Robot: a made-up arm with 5 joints. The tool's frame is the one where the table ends. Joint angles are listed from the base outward.
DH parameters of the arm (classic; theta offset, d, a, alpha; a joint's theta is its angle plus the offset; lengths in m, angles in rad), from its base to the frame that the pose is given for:
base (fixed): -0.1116 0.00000 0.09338 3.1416
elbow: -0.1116 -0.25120 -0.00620 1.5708
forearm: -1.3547 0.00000 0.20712 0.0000
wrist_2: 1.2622 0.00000 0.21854 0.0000
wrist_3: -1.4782 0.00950 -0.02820 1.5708
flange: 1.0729 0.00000 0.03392 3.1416
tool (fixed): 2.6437 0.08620 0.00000 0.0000
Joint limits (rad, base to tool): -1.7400..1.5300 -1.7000..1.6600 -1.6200..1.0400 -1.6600..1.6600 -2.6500..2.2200
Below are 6 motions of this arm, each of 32 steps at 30 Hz.
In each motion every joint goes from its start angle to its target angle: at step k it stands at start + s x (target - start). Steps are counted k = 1, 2, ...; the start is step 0. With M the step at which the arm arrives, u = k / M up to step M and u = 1 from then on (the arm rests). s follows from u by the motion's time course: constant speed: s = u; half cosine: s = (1 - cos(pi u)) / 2; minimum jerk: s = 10 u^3 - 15 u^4 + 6 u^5.
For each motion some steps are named. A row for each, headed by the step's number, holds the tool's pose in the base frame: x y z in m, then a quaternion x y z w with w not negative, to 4 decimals.
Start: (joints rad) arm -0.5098 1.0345 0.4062 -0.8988 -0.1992
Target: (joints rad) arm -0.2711 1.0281 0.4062 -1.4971 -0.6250
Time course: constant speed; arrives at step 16
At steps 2, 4, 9, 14, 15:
2: 0.3550 0.1648 0.0601 -0.6665 0.5298 -0.2135 0.4791
4: 0.3640 0.1573 0.0673 -0.6284 0.5436 -0.2205 0.5108
9: 0.3828 0.1358 0.0860 -0.5303 0.5649 -0.2335 0.5876
14: 0.3962 0.1108 0.1051 -0.4307 0.5665 -0.2403 0.6602
15: 0.3982 0.1055 0.1088 -0.4109 0.5645 -0.2409 0.6741

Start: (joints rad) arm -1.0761 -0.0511 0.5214 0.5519 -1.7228
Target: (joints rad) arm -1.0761 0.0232 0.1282 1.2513 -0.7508
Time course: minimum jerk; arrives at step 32
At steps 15, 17, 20, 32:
15: 0.2256 0.2401 0.3248 -0.6149 0.7656 0.0736 0.1742
17: 0.2225 0.2424 0.3310 -0.6600 0.7324 0.0562 0.1575
20: 0.2175 0.2446 0.3400 -0.7205 0.6800 0.0352 0.1313
32: 0.2076 0.2451 0.3552 -0.8094 0.5812 0.0107 0.0832

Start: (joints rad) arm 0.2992 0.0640 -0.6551 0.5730 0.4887
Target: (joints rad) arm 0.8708 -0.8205 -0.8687 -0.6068 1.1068
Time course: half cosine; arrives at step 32
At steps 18, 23, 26, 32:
18: 0.1565 -0.0065 0.7417 -0.0746 0.0599 -0.9948 0.0358
23: 0.0616 0.0742 0.7525 -0.1203 0.0957 0.9837 0.0934
26: 0.0251 0.1188 0.7446 -0.2066 0.1634 0.9534 0.1473
32: -0.0018 0.1599 0.7314 -0.2786 0.2195 0.9157 0.1889

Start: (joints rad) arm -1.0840 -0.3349 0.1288 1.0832 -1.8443
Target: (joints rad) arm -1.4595 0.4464 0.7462 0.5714 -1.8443
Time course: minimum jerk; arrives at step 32
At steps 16, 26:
16: 0.1853 0.2417 0.2810 -0.4749 0.8711 0.0871 0.0893
26: 0.1340 0.1963 0.1470 0.5497 -0.8320 0.0567 0.0491

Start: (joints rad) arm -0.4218 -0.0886 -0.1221 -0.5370 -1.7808
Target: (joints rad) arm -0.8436 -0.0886 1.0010 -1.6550 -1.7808
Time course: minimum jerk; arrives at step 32
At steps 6, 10, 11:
6: 0.3664 0.1053 0.5672 -0.0464 0.3975 0.2937 0.8681
10: 0.3646 0.1230 0.5354 -0.0574 0.3964 0.3175 0.8595
11: 0.3627 0.1286 0.5243 -0.0612 0.3959 0.3258 0.8564

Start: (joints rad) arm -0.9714 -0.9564 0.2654 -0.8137 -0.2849
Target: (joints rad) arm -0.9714 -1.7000 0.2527 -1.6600 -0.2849
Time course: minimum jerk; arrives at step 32
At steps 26, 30, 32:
26: -0.0940 -0.2244 0.5086 0.6021 -0.2851 -0.1168 0.7366
30: -0.0993 -0.2320 0.4955 0.6269 -0.2968 -0.1128 0.7115
32: -0.0995 -0.2324 0.4948 0.6280 -0.2973 -0.1126 0.7103

